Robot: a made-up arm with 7 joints. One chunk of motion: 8 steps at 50 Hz.
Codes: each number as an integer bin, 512 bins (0 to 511) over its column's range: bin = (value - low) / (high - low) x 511, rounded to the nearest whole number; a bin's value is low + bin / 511 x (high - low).
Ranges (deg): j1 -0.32..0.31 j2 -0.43..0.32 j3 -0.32..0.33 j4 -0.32..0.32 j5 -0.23..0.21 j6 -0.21..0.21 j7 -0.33..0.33
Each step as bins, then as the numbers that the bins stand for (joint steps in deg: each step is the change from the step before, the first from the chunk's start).
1 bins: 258 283 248 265 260 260 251
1 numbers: -0.002 -0.015 -0.005 0.012 -0.006 0.004 -0.006
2 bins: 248 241 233 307 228 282 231
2 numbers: -0.014 -0.076 -0.024 0.065 -0.034 0.022 -0.032
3 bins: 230 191 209 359 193 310 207
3 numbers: -0.036 -0.150 -0.054 0.130 -0.064 0.045 -0.063
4 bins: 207 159 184 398 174 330 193
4 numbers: -0.065 -0.197 -0.086 0.178 -0.080 0.061 -0.081
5 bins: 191 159 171 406 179 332 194
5 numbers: -0.085 -0.197 -0.102 0.188 -0.076 0.063 -0.079
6 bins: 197 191 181 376 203 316 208
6 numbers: -0.077 -0.150 -0.090 0.151 -0.055 0.050 -0.061
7 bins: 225 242 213 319 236 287 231
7 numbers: -0.043 -0.075 -0.049 0.080 -0.027 0.026 -0.032
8 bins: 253 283 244 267 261 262 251
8 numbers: -0.008 -0.015 -0.010 0.014 -0.005 0.005 -0.006
